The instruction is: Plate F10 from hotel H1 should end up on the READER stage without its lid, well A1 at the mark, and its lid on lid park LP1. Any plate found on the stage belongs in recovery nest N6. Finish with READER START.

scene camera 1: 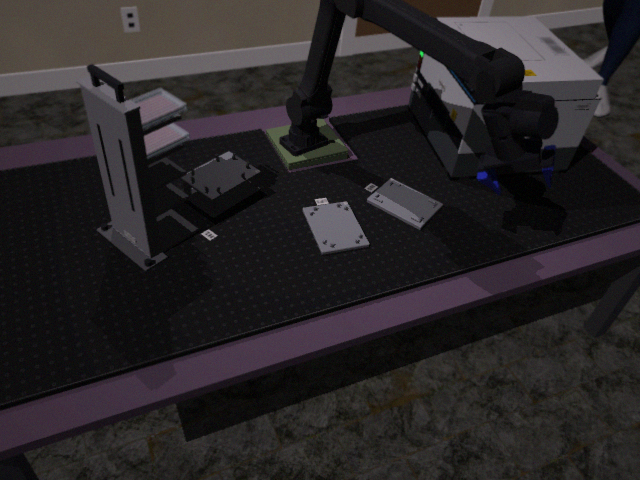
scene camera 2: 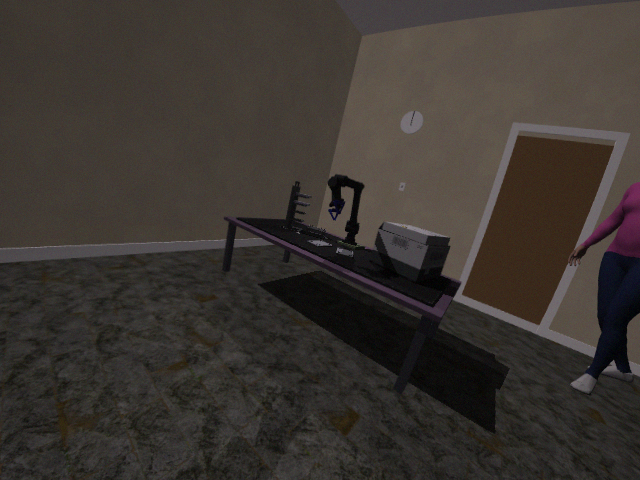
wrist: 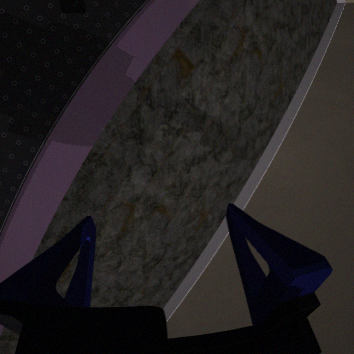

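Where they show: gripper, fingertip midpoint: (scene camera 1: pixel 524 190) (scene camera 2: pixel 336 217) (wrist: pixel 159 216); arm's base, origin of the base link: (scene camera 1: pixel 303 143) (scene camera 2: pixel 349 243).
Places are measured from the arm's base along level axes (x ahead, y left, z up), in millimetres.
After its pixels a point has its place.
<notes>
The plate hotel (scene camera 1: pixel 121 170) {x 163, y -562, z 211 mm} (scene camera 2: pixel 292 209) {x 171, y -528, z 163 mm} stands at the table's left end. Two plates with pinkish wells, an upper one (scene camera 1: pixel 159 106) {x 132, y -456, z 313 mm} and a lower one (scene camera 1: pixel 166 138) {x 141, y -454, z 241 mm}, sit on its shelves; their labels cannot be read. The white reader (scene camera 1: pixel 516 49) {x 236, y 511, z 286 mm} (scene camera 2: pixel 413 243) {x 430, y 528, z 213 mm} stands at the other end, with a green light; its stage does not show. A light pad with corner pins (scene camera 1: pixel 336 228) {x 341, y -126, z -1 mm} and a second light pad (scene camera 1: pixel 405 203) {x 352, y 88, z 0 mm} lie mid-table; their tags are too small to read. My gripper (scene camera 1: pixel 522 187) {x 647, y 86, z 258 mm} (scene camera 2: pixel 334 214) {x 647, y 86, z 258 mm} (wrist: pixel 159 216) {x 647, y 86, z 258 mm} is open and empty, held high above the table.
A dark raised stand with pins (scene camera 1: pixel 222 176) {x 86, y -303, z 48 mm} is beside the hotel. The arm's base is on a green block (scene camera 1: pixel 310 160) {x 73, y -25, z -5 mm} at the back edge. The arm reaches across in front of the reader in scene camera 1. A person (scene camera 2: pixel 617 268) stands beyond the reader's end.
</notes>
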